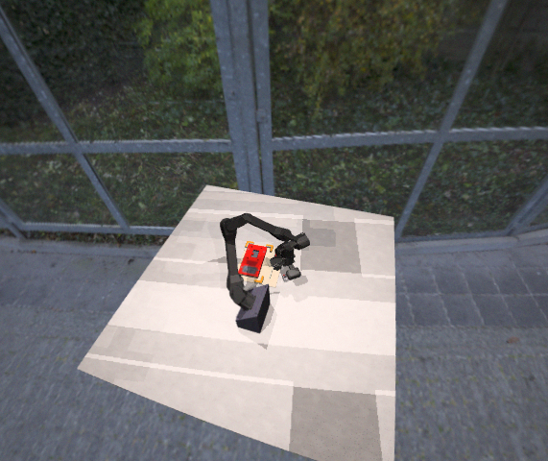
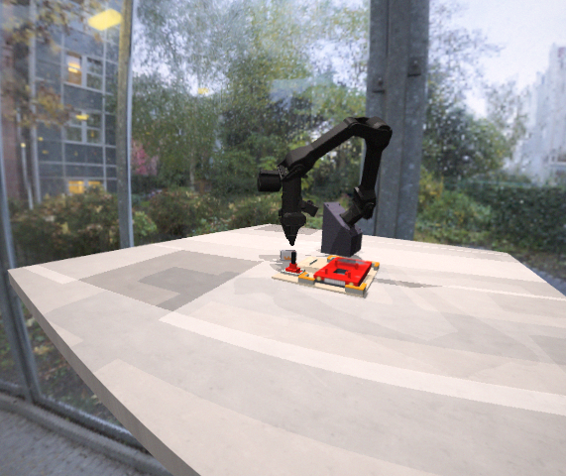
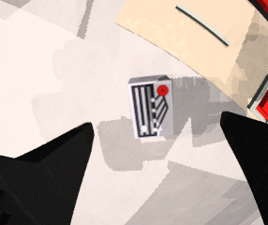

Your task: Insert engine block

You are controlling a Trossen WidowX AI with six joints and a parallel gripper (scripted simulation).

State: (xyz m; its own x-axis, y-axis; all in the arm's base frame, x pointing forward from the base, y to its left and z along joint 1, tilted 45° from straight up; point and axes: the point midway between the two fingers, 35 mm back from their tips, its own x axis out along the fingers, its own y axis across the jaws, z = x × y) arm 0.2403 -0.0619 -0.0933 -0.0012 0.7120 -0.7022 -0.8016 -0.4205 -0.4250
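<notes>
My gripper tip is 10 mm to the left of the engine block and 50 mm above it. Round my gripper tip: black peg: 120 mm ahead, 80 mm to the left, 20 mm below.
</notes>
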